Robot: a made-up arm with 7 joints.
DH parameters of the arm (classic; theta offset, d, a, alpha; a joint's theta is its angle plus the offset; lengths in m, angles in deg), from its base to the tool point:
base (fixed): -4.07 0 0 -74.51
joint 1: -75.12 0.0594 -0.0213 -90
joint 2: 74 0 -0.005 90
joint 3: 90 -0.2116 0.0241 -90
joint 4: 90 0.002 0.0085 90
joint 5: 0 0.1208 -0.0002 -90
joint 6: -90 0 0.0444 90
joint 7: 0 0 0 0
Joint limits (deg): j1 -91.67..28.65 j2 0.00..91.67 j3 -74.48..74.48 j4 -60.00..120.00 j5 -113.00..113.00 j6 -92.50..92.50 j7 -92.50..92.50
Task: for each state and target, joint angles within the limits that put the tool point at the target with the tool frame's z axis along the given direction. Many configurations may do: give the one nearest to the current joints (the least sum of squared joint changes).
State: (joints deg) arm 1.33 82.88 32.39 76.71 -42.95 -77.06 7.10
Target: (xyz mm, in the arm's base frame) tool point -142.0 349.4 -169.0 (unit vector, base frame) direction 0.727 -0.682 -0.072
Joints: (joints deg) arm 28.47 55.32 -13.04 90.28 -1.44 -59.91 7.10
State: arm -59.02 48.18 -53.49 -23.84 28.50 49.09 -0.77
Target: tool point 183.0 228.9 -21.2 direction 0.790 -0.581 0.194
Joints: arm -23.58 72.46 -6.35 -29.85 41.14 90.97 -0.77
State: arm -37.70 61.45 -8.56 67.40 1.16 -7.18 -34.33
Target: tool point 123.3 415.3 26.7 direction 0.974 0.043 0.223
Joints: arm -32.22 91.20 -3.16 62.93 0.84 38.05 -34.33
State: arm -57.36 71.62 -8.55 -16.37 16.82 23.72 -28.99
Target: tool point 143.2 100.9 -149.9 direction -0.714 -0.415 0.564
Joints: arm -19.93 59.19 -43.20 -32.51 12.94 -8.62 -28.99
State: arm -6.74 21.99 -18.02 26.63 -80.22 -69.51 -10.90
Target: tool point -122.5 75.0 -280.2 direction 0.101 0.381 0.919
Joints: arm 28.65 17.07 -54.69 38.50 -57.62 -92.17 -10.90
